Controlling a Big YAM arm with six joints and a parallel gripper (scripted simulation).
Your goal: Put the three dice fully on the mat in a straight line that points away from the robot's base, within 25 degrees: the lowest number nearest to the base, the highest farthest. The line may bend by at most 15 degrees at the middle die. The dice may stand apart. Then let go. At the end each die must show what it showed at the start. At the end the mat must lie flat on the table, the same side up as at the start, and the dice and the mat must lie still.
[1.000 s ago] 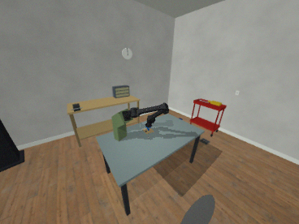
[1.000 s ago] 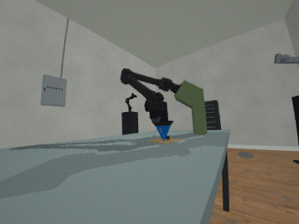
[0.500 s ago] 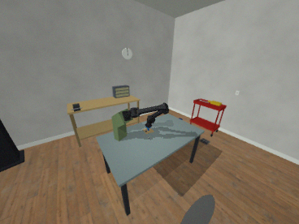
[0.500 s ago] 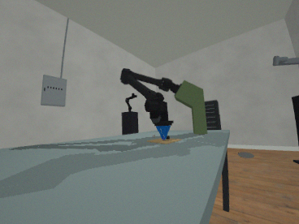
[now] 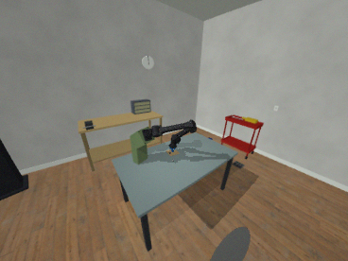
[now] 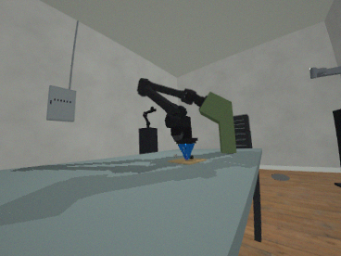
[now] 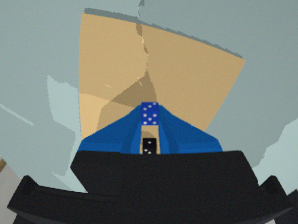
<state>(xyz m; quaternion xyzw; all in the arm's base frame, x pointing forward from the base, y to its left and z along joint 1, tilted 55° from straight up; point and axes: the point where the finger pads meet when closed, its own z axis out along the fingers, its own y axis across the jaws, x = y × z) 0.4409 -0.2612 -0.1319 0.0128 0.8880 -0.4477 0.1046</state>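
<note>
Now: the blue die right at my hand. The rest, counted from my hand: black die 5 cm behind, 1 cm to the left, 1 cm below; white die 14 cm behind, 12 cm to the right, 1 cm below; tan mat 2 cm below.
</note>
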